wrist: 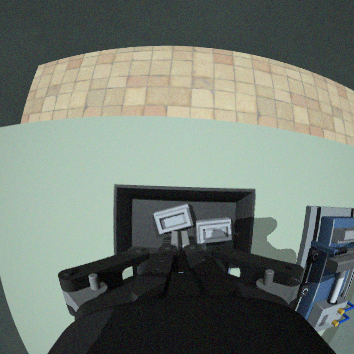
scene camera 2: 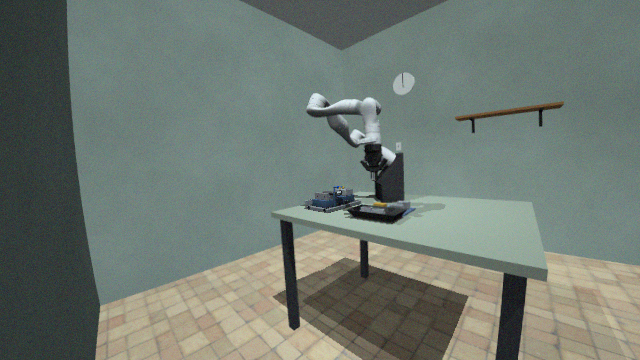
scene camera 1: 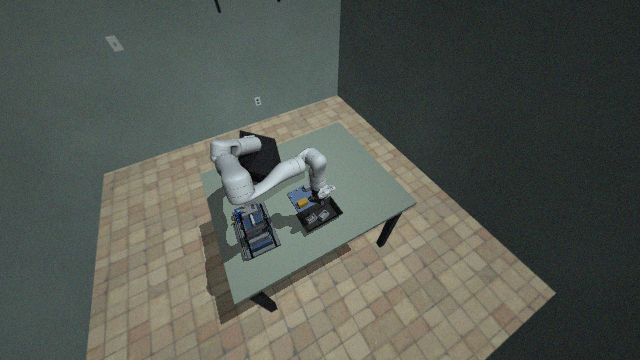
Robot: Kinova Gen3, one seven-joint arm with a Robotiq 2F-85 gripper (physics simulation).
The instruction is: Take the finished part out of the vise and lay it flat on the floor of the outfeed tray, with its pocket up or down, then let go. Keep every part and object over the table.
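Where they show: gripper, between the fingertips: [wrist: 178, 240] [scene camera 2: 374, 180] [scene camera 1: 321, 203]; arm's base, origin of its link: [scene camera 2: 391, 160] [scene camera 1: 254, 144].
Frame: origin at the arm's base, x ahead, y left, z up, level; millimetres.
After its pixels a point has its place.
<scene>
Two light grey parts with rectangular pockets lie in the black outfeed tray [scene camera 1: 325, 224] @(x 592, y 63, z -218 mm) [scene camera 2: 376, 216] @(x 587, y 99, z -232 mm) [wrist: 185, 188] @(x 590, y 64, z -216 mm). One part [scene camera 1: 324, 215] @(x 552, y 88, z -212 mm) [wrist: 173, 219] @(x 540, y 89, z -225 mm) is turned at an angle; the other part [scene camera 1: 311, 218] @(x 513, y 23, z -226 mm) [wrist: 214, 230] @(x 513, y 22, z -225 mm) lies beside it, nearer the vise. Both look flat, pocket up. My gripper [scene camera 2: 373, 178] @(x 545, y 78, z -81 mm) [wrist: 178, 240] @(x 545, y 78, z -81 mm) is shut and empty, above the tray side away from the table's front edge; its fingertips overlap the tray's inside in the wrist view. The blue and grey vise [scene camera 1: 260, 235] @(x 452, y -258, z -161 mm) [scene camera 2: 327, 201] @(x 478, y -222, z -204 mm) [wrist: 325, 270] @(x 383, y -214, z -198 mm) stands beside the tray; its jaws show partly, and no part is plain there.
A blue board [scene camera 1: 294, 194] @(x 299, y 49, z -250 mm) with a yellow block [scene camera 1: 302, 202] @(x 399, y 43, z -214 mm) [scene camera 2: 380, 204] @(x 410, y 56, z -216 mm) lies behind the tray, close to the gripper. Blue hoses and yellow fittings [wrist: 341, 311] @(x 280, y -252, z -149 mm) stick up at the vise's end. The arm's dark pedestal [scene camera 1: 267, 155] @(x 94, y 24, z -39 mm) [scene camera 2: 392, 182] @(x 125, y 38, z -133 mm) stands at the back of the table.
</scene>
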